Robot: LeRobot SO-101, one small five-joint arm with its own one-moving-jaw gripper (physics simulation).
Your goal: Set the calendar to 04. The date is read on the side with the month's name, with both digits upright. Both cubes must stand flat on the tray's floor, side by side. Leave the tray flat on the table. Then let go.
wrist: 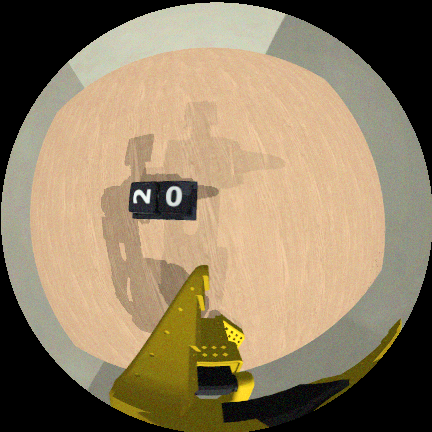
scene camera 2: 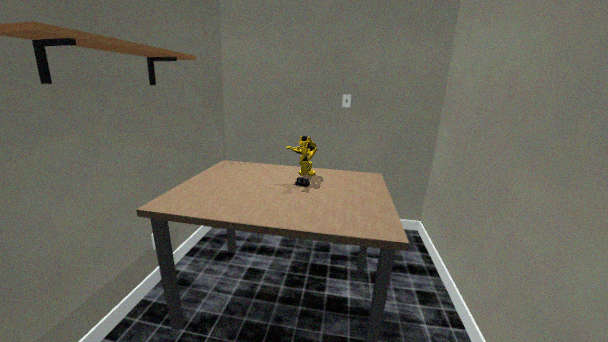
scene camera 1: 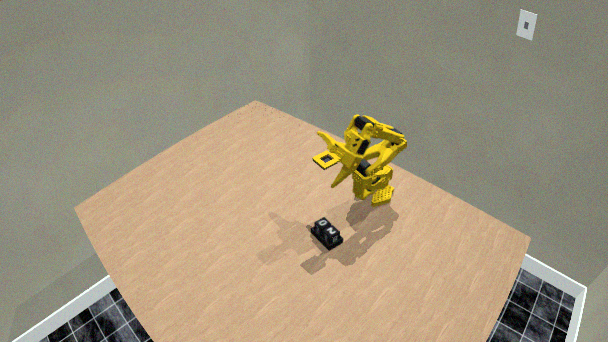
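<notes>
The black tray (scene camera 1: 328, 245) (wrist: 193, 202) lies flat on the table and bears two black cubes side by side. In the wrist view, the left cube (wrist: 143, 196) (scene camera 1: 332, 231) has a white 2 turned sideways on top, and the right cube (wrist: 173, 197) (scene camera 1: 322, 223) has a white 0 on top. A strip of the tray shows right of the 0 cube. Side digits and the month's name are too dark and small to read. My gripper (scene camera 1: 327, 160) (wrist: 302, 295) is fully open and empty, high above the table, apart from the tray and cubes.
The wooden table (scene camera 1: 200, 200) (scene camera 2: 250, 200) (wrist: 300, 200) carries the arm's base (scene camera 1: 372, 185) (scene camera 2: 306, 168) behind the tray. The arm is folded back over its base, and its shadows fall around the tray. A wall shelf (scene camera 2: 100, 43) is at the upper left in scene camera 2.
</notes>
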